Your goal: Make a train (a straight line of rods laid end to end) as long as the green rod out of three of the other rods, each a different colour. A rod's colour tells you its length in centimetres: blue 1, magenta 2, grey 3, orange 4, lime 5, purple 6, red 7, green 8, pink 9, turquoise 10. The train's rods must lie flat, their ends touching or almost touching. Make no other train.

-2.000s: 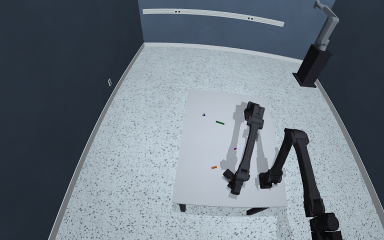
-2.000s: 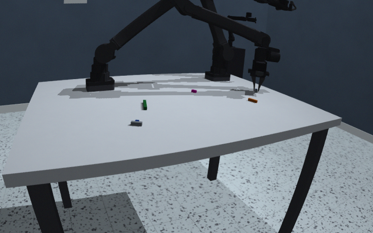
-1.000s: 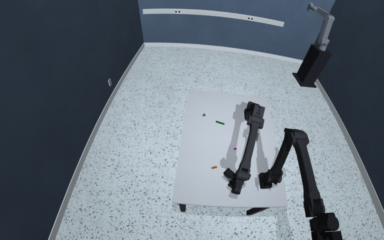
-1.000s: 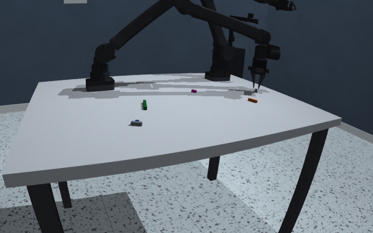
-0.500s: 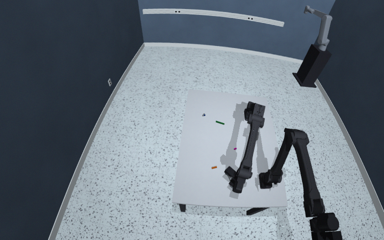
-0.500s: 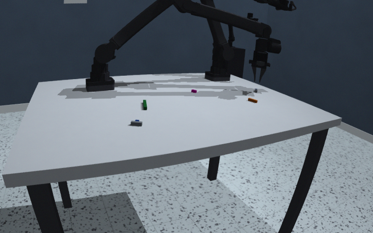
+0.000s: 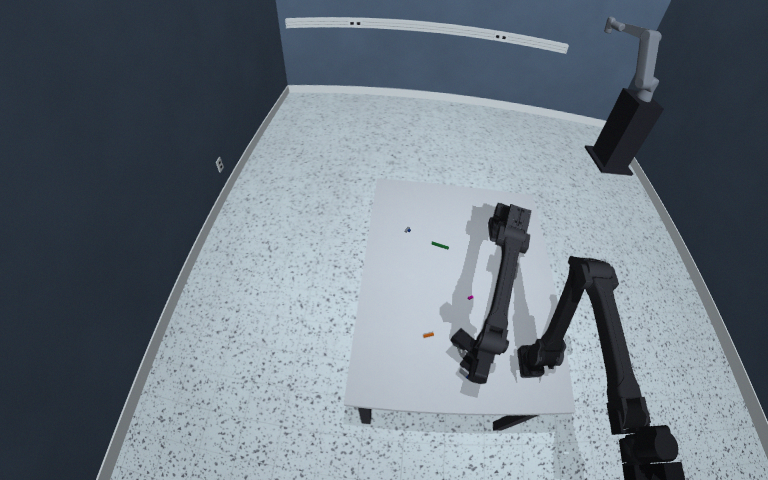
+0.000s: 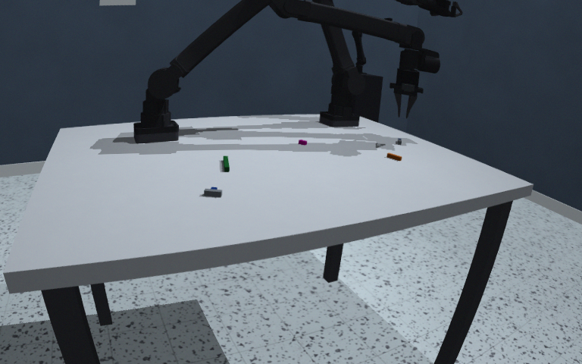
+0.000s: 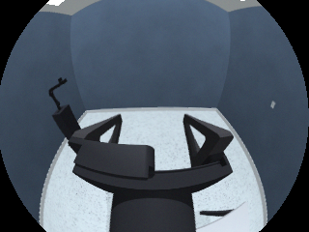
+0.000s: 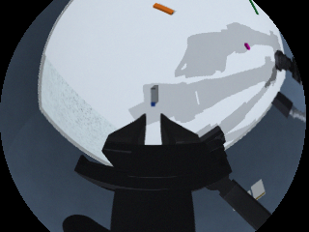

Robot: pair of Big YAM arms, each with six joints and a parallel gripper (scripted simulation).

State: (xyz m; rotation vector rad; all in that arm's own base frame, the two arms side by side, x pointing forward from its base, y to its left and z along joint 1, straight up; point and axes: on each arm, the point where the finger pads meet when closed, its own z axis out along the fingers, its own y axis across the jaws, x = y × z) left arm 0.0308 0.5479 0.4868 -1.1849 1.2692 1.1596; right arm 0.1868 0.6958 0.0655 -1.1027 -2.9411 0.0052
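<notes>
Now: the orange rod 160 mm to the right of my right hand, 120 mm ahead of it and 80 mm below it. From my right hand the other things lie so: magenta rod (320 mm to the right, 80 mm below, 70 mm behind); then green rod (590 mm to the right, 80 mm below, 30 mm ahead).
</notes>
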